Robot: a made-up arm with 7 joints.
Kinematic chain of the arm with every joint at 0, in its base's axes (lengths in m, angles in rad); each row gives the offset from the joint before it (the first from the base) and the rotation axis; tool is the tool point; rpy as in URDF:
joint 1: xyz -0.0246 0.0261 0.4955 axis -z
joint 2: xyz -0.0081 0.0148 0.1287 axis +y
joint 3: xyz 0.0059 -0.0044 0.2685 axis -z
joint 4: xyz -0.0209 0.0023 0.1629 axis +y
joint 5: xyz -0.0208 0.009 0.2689 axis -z
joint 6: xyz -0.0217 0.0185 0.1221 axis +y
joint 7: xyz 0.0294 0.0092 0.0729 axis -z
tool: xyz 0.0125 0.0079 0.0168 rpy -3.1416 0 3.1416
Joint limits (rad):
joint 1: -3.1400..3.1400
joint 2: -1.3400..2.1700
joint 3: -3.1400..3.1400
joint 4: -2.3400..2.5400
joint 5: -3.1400..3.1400
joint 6: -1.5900..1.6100
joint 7: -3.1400..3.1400
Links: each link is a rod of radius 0.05 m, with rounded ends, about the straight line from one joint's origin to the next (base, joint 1, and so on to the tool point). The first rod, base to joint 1, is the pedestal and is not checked.
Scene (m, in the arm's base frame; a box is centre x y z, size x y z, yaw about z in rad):
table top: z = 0
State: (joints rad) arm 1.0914 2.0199 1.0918 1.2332 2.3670 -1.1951 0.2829
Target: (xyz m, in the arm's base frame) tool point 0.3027 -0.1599 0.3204
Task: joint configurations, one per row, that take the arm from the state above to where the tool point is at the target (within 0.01 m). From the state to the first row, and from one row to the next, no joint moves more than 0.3 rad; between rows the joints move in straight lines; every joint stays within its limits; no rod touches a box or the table.
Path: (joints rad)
1: 0.8229 1.7771 0.8692 1.4071 2.3446 -1.3115 0.2794
2: 0.5545 1.5342 0.6465 1.5810 2.3222 -1.4279 0.2759
3: 0.2860 1.2914 0.4239 1.7549 2.2998 -1.5442 0.2723

